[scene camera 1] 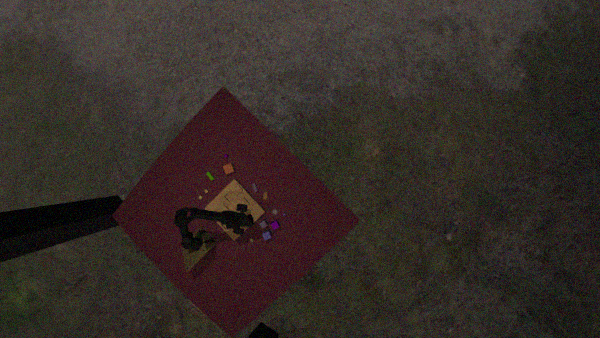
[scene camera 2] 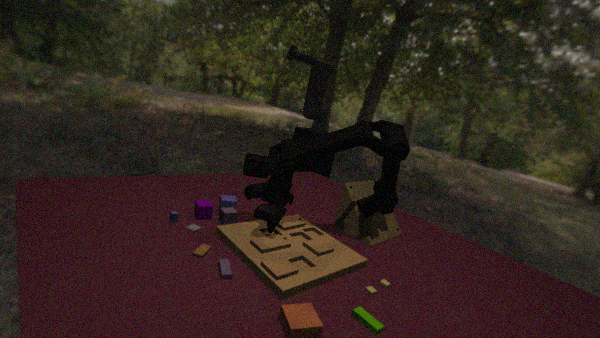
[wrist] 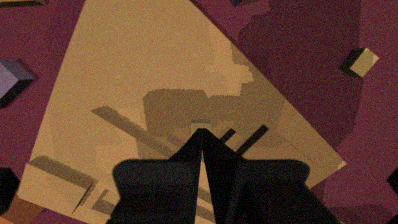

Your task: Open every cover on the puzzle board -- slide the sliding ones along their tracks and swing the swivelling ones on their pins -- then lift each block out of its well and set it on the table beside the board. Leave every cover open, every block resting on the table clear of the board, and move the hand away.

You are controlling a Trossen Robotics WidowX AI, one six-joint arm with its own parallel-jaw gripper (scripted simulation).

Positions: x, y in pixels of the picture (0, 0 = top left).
Scene:
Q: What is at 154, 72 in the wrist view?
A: A tan puzzle board.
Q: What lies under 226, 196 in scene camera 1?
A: A tan puzzle board.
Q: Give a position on a tan block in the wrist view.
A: At 358, 62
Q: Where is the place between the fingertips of my gripper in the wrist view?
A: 201, 132

